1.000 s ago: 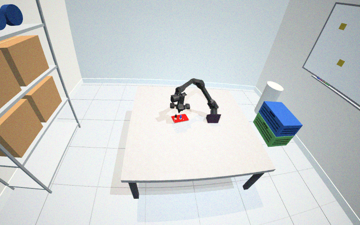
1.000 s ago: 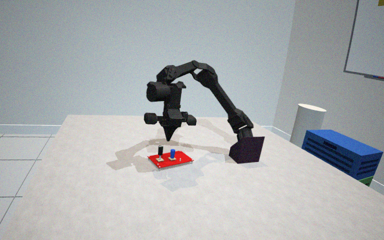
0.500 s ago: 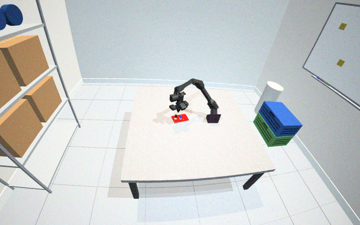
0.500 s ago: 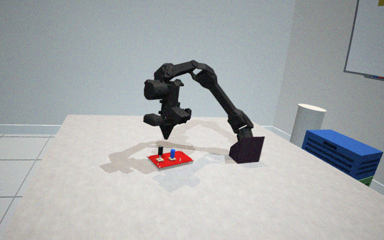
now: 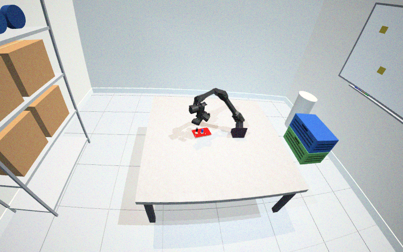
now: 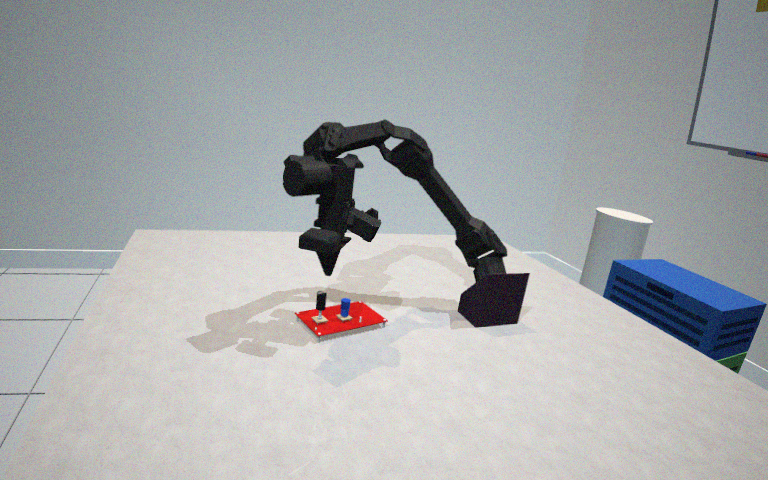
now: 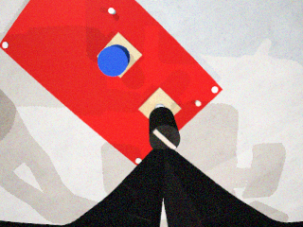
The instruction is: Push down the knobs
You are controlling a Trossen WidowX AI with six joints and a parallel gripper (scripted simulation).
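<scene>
My gripper tip is 10 mm short of the black knob and 50 mm above it. Round my gripper tip: blue knob: 40 mm behind, 10 mm to the right, 70 mm below.
</scene>
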